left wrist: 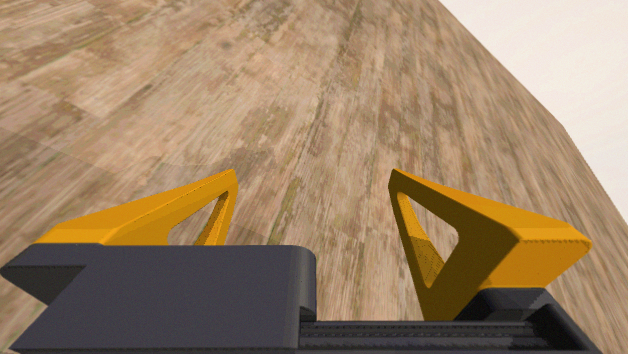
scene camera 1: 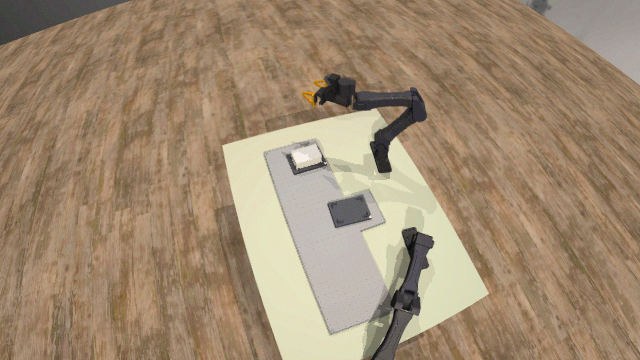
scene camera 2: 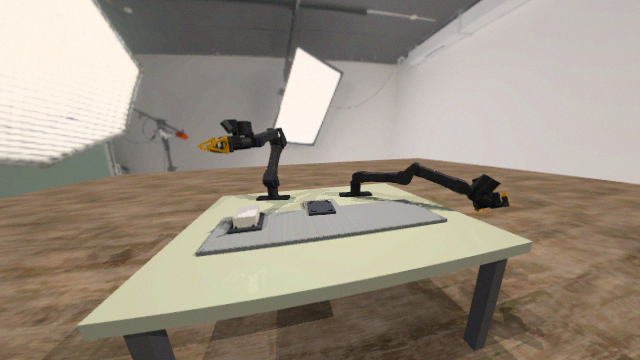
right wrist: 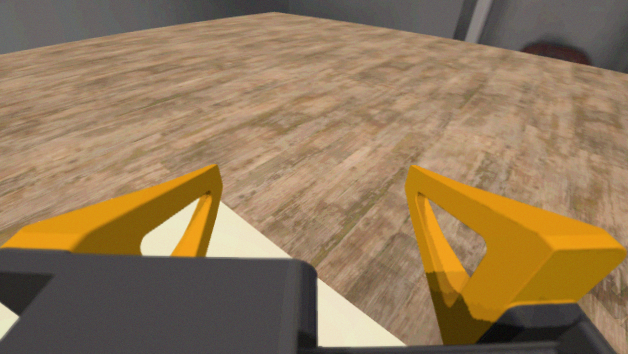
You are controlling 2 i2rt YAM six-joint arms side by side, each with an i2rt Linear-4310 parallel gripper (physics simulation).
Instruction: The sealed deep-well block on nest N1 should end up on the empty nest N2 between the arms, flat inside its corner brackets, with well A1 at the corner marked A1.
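Places are measured from the left arm's base along level axes (x down, y back, z left), in millimetres.
Where they show: left gripper, between the fingertips: point(left wrist: 313, 177) point(scene camera 2: 497, 206); right gripper, between the fingertips: point(scene camera 1: 307, 87) point(scene camera 2: 202, 146) point(right wrist: 313, 175); left arm's base, origin of its link: point(scene camera 1: 415, 249) point(scene camera 2: 355, 194); right arm's base, origin of its link: point(scene camera 1: 380, 156) point(scene camera 2: 273, 198).
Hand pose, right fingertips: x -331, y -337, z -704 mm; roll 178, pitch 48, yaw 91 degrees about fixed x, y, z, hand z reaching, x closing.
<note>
Each offset is from my right fingertips to the centre of the thing. Level surfaces: height alone.
The white sealed deep-well block {dx +285, dy -34, dz +160 mm} point(scene camera 1: 306, 156) point(scene camera 2: 246, 216) sits on the dark nest N1 {dx +307, dy -34, dz +160 mm} point(scene camera 1: 301, 171) point(scene camera 2: 246, 229), at the upper end of the grey plate in scene camera 1. The dark nest N2 {dx +309, dy +98, dz +469 mm} point(scene camera 1: 350, 211) point(scene camera 2: 321, 207) is empty, with corner brackets and a small white mark at one corner. Well A1 cannot be made out on the block. My right gripper point(scene camera 1: 308, 89) point(scene camera 2: 200, 146) point(right wrist: 313, 175) is open and empty, raised beyond the table edge, away from the block. My left gripper point(scene camera 2: 495, 204) point(left wrist: 313, 177) is open and empty, out past the other end of the table.
The grey perforated plate {dx +316 mm} point(scene camera 1: 320, 260) point(scene camera 2: 350, 225) lies on the pale table {dx +331 mm} point(scene camera 1: 260, 200) point(scene camera 2: 280, 280) and carries both nests. The right arm's base point(scene camera 1: 381, 157) and the left arm's base point(scene camera 1: 410, 237) stand to the right of the plate in scene camera 1.
</note>
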